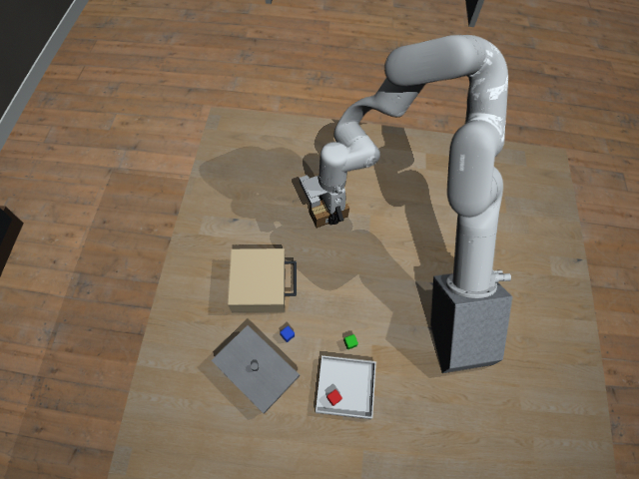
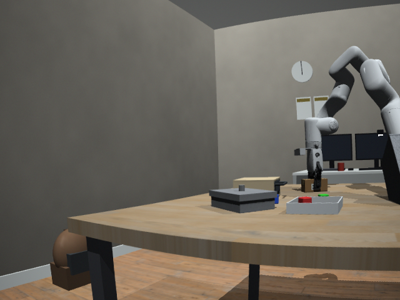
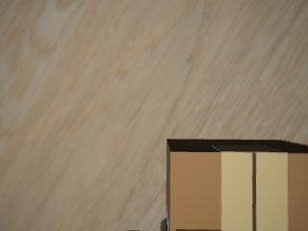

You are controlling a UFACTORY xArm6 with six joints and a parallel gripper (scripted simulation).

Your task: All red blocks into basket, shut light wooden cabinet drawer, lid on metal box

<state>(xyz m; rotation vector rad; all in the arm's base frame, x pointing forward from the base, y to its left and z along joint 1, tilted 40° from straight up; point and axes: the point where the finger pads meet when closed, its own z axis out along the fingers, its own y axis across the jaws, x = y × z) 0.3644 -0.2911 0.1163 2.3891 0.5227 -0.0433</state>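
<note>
Right now my hand is right at the brown cardboard box. The rest, counted from my hand: light wooden cabinet 240 mm to the left, 200 mm ahead; then drawer 240 mm to the left, 180 mm ahead; then green block 400 mm to the left, 50 mm behind, 20 mm below.
</note>
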